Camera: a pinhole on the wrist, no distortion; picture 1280 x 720 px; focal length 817.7 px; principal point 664.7 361.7 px. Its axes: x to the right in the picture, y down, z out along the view. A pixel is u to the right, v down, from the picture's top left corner.
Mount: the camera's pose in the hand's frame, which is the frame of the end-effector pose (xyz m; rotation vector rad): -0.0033 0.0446 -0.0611 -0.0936 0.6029 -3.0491
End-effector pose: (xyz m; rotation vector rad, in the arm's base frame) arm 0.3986 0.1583 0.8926 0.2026 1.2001 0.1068
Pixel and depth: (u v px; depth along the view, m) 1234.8 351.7 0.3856
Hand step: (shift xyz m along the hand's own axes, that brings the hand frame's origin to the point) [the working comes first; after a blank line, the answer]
In the camera's frame: 0.2688 -0.0047 0.3856

-0.2465 -0.1088 0.3108
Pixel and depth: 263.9 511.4 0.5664
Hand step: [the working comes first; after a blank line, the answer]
In the camera's frame: -0.2776 0.1037 0.5664

0.3127 -0.2540 0.4075
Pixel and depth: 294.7 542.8 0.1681
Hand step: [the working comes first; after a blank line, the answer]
In the camera's frame: -0.0761 0.0372 0.1681

0.0843 -0.0503 0.0759
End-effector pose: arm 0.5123 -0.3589 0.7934 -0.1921 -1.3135 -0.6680
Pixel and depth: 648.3 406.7 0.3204
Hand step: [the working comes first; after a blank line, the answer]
In the camera's frame: -0.0064 0.0176 0.3204

0.0244 -0.0929 0.2276
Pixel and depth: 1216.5 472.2 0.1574
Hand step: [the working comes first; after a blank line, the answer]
In the camera's frame: 0.1062 0.0213 0.1574

-0.0986 -0.0393 0.0817
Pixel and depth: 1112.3 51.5 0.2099
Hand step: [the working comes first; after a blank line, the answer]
In the camera's frame: 0.1149 -0.0796 0.2099

-0.1058 0.0337 0.1691
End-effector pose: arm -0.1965 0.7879 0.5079 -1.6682 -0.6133 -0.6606
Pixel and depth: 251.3 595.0 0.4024
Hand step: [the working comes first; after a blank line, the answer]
In the camera's frame: -0.2034 0.1148 0.4024

0.2282 -0.2053 0.2558
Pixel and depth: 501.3 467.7 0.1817
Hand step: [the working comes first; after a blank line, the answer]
In the camera's frame: -0.0363 0.0236 0.1817

0.0452 -0.0445 0.0957
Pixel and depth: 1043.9 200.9 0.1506
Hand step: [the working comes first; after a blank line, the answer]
In the camera's frame: 0.0698 -0.0296 0.1506

-0.0637 0.0119 0.0929
